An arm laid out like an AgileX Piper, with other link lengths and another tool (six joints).
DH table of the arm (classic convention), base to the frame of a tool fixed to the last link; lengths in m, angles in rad. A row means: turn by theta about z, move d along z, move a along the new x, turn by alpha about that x. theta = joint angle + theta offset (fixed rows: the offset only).
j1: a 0; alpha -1.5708; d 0.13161; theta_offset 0
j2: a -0.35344; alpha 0; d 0; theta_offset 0.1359
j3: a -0.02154; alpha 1.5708; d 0; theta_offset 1.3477
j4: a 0; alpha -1.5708; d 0.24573; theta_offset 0
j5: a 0; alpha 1.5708; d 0; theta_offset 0
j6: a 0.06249; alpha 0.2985; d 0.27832; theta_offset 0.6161
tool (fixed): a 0; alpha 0; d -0.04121; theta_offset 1.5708
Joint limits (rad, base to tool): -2.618..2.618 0..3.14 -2.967..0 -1.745..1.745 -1.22..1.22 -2.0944..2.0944
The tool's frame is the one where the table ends.
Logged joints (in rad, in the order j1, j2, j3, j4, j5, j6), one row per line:
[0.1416, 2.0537, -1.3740, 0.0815, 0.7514, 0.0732]
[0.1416, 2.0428, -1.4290, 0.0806, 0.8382, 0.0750]
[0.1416, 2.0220, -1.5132, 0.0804, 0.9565, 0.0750]
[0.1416, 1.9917, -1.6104, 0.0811, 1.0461, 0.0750]
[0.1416, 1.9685, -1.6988, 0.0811, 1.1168, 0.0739]
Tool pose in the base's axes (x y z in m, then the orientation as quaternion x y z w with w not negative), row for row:
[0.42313, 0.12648, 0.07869, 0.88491, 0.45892, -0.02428, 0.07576]
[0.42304, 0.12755, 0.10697, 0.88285, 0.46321, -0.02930, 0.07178]
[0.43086, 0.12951, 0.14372, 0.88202, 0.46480, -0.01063, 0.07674]
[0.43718, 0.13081, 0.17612, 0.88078, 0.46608, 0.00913, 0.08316]
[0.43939, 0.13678, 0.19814, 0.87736, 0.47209, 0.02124, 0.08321]
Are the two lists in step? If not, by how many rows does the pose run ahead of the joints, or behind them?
The pose runs 1 row ahead of the joints: the pose in row i belongs to the joints in row i + 1.
